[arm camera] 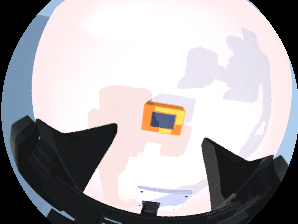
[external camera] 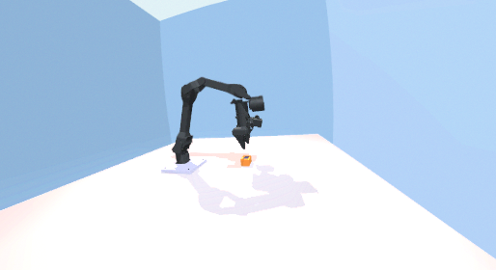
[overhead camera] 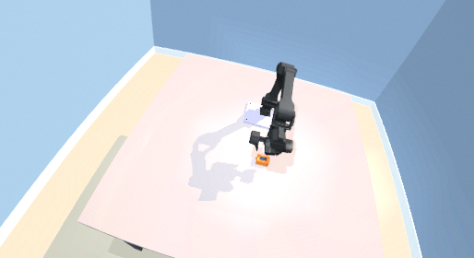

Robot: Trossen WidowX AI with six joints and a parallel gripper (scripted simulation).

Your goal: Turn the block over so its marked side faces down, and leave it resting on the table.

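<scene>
Right now my gripper tip is 6 cm above the orange block and 1 cm past it.
</scene>
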